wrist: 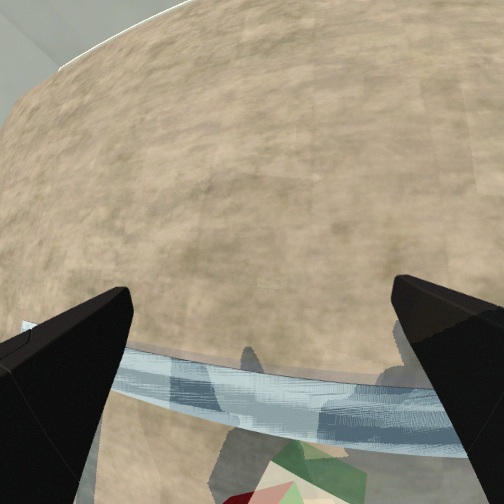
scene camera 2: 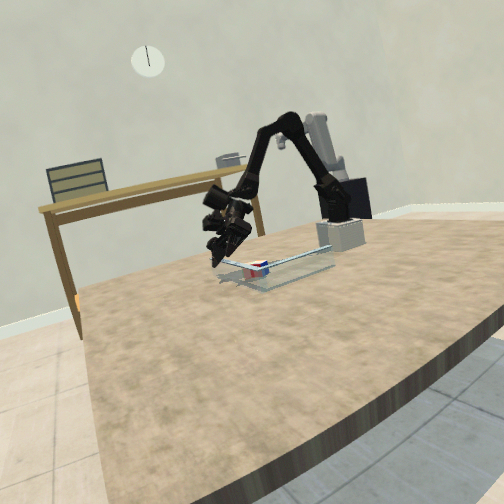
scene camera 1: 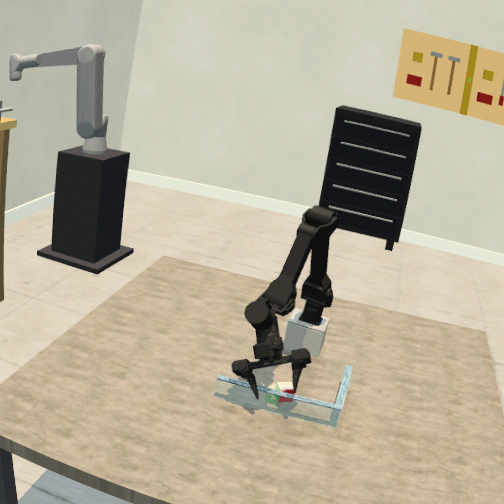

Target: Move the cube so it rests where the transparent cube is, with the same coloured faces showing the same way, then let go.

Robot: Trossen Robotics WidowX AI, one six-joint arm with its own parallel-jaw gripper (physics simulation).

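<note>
The cube (scene camera 1: 279,394) lies on the table inside the pale blue L-shaped frame (scene camera 1: 300,392); red and green faces show in scene camera 1, red, white and blue in scene camera 2 (scene camera 2: 259,267). In the wrist view its red, green and cream faces (wrist: 300,482) show at the bottom edge, below the frame's bar (wrist: 270,395). My gripper (scene camera 1: 273,375) hangs open just above the cube, fingers spread to either side, holding nothing. It also shows in scene camera 2 (scene camera 2: 222,250). I cannot tell the transparent cube apart from the solid one.
The arm's grey base block (scene camera 1: 309,338) stands just behind the frame. A second grey arm on a black pedestal (scene camera 1: 88,200) and a black slatted rack (scene camera 1: 373,178) stand beyond the table. A wooden table (scene camera 2: 140,195) is behind the arm.
</note>
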